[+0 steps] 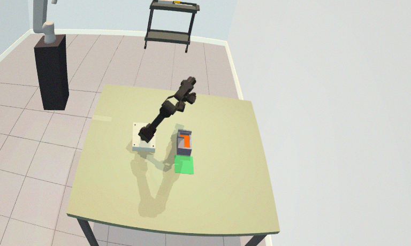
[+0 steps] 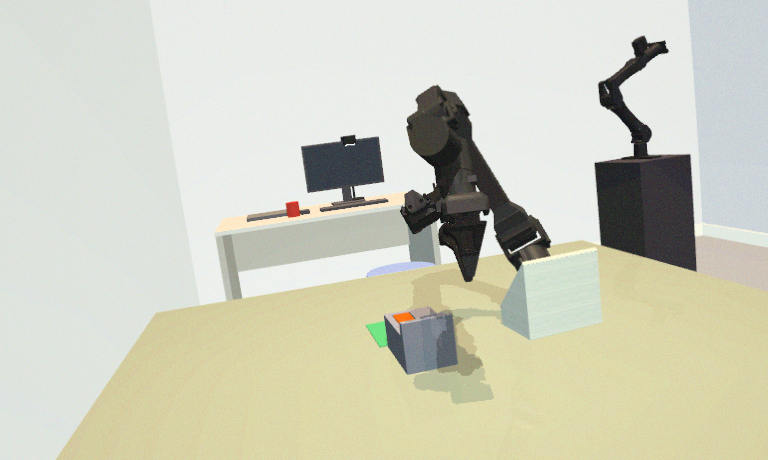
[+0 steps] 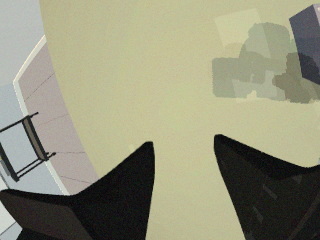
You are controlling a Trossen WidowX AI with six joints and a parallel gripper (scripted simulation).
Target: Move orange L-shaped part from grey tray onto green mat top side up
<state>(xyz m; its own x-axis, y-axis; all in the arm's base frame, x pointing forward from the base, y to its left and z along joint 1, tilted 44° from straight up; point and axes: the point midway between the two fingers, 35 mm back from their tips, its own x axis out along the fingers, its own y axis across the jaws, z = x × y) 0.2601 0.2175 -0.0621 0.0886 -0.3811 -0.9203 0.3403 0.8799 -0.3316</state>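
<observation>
My gripper tip is now 210 mm to the left of the orange L-shaped part, 130 mm above it and 10 mm short of it. Round my gripper tip: green mat: 370 mm to the right, 200 mm below, 10 mm behind.
</observation>
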